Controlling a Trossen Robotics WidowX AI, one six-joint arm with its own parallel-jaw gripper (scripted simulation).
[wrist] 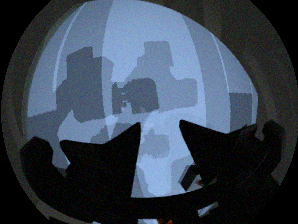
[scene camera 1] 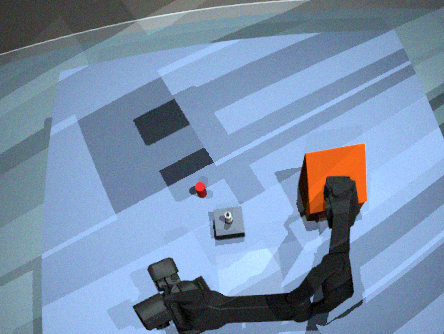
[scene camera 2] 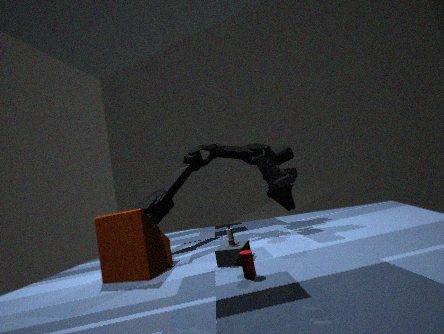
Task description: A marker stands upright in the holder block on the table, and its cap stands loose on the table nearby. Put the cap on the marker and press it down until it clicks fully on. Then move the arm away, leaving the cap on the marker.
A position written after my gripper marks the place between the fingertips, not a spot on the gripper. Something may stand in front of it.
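Scene camera 2 shows me my gripper (scene camera 2: 292, 209), and the wrist view shows me the same gripper (wrist: 160, 124).
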